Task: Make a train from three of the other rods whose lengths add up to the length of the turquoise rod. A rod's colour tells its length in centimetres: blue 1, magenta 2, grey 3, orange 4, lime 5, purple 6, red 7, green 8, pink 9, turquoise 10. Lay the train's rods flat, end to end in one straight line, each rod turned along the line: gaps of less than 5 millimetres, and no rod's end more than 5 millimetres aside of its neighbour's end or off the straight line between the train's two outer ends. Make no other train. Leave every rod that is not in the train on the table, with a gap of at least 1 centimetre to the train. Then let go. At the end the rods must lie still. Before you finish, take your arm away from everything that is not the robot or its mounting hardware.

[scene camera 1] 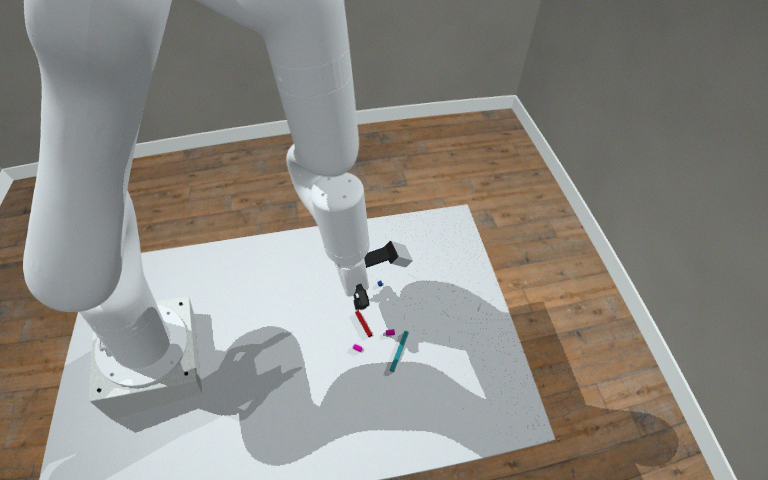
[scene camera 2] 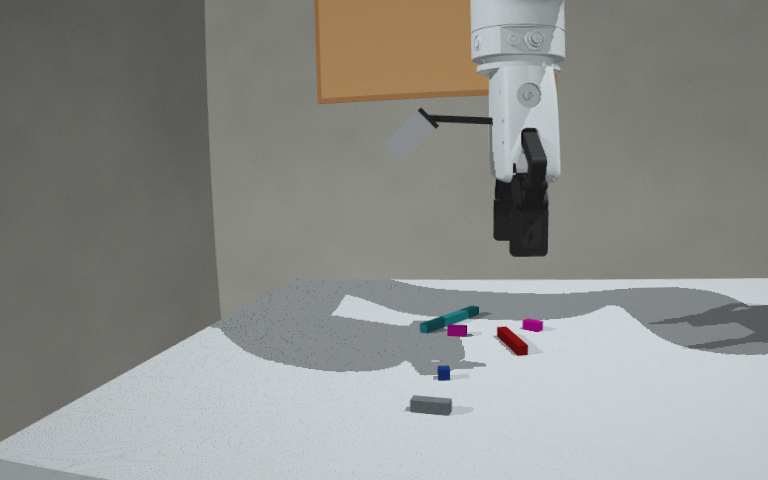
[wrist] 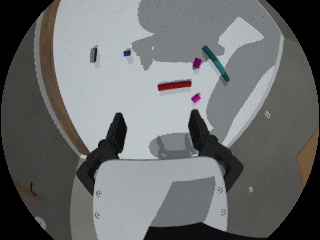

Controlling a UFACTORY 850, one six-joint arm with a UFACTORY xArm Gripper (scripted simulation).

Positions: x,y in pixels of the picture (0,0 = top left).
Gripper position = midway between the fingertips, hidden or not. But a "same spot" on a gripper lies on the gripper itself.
my gripper: scene camera 1; scene camera 2 518,247; wrist
same spot on my gripper: [wrist: 199,133] = [scene camera 1: 367,295]
